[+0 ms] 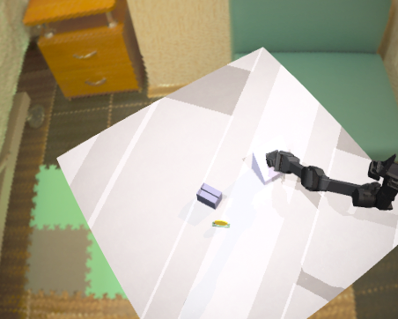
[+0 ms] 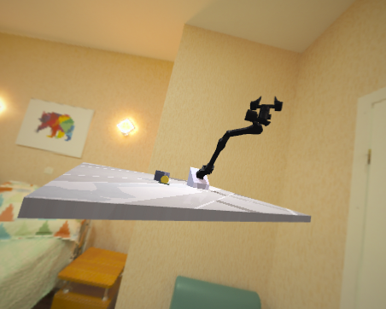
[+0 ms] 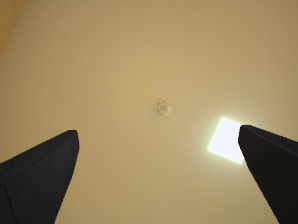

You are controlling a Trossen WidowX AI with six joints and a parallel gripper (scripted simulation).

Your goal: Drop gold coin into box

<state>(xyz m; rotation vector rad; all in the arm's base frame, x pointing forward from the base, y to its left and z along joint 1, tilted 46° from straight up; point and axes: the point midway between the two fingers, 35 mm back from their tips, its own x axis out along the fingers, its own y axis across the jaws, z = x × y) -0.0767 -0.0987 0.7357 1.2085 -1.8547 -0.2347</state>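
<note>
The gold coin is 67 cm below my gripper tip, 47 cm ahead of it and 31 cm to the right of it.
</note>
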